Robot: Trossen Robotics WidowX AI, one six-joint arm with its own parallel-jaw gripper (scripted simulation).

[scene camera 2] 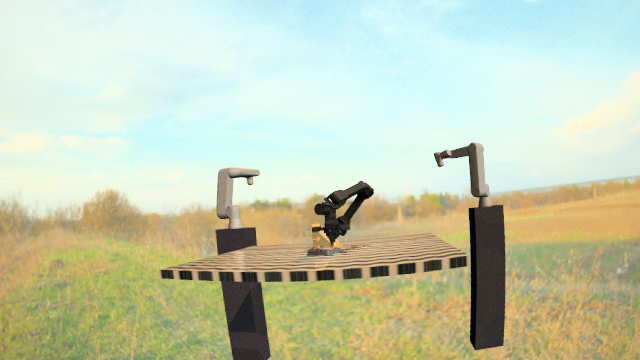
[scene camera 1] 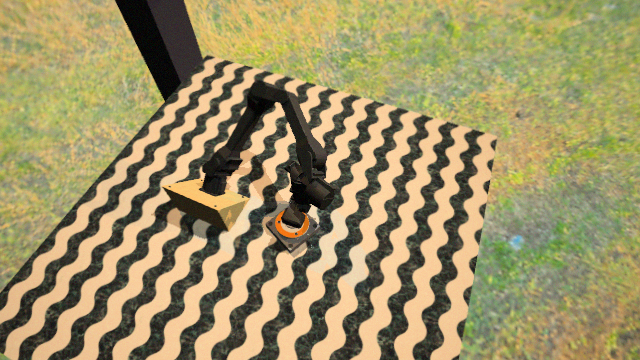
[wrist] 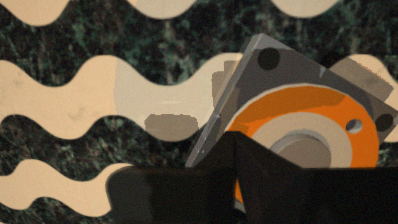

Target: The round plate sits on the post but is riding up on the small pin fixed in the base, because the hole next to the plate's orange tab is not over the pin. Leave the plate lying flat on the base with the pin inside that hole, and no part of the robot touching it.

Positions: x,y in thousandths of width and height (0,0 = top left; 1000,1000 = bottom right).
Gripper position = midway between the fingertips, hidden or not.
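Observation:
I can see my gripper (scene camera 1: 476,588), and the wrist view has the gripper too (wrist: 582,614). There is also a round orange plate (wrist: 798,493) in the scene.

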